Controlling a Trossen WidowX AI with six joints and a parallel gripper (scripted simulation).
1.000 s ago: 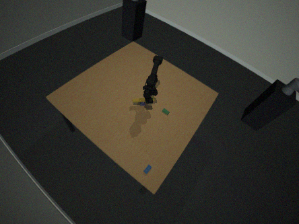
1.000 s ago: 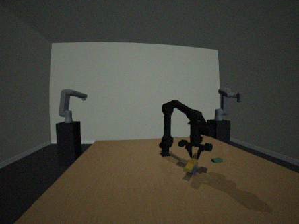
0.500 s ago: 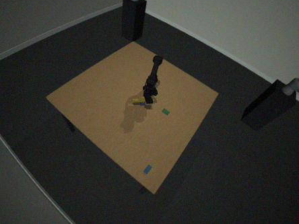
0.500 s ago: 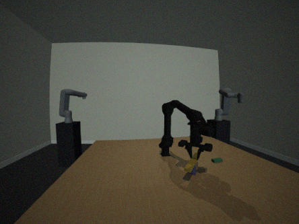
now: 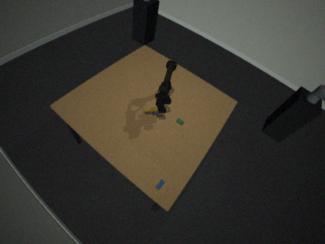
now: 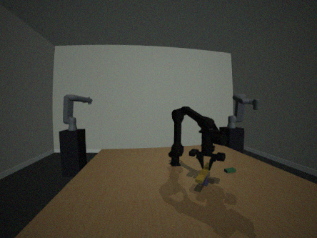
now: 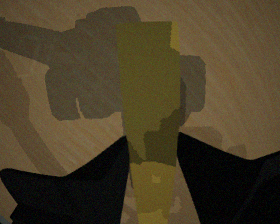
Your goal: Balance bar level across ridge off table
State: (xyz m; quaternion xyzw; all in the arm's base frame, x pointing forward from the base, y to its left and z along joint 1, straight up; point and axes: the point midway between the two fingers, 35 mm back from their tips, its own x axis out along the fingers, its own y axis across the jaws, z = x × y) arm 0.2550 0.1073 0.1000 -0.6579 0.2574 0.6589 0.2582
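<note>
Right now the yellow bar is 2 cm to the right of my gripper tip and 2 cm ahead of it. Also, from my gripper tip: green block (20 cm to the left, 6 cm below, 6 cm behind); blue block (48 cm ahead, 39 cm to the left, 6 cm below).
</note>
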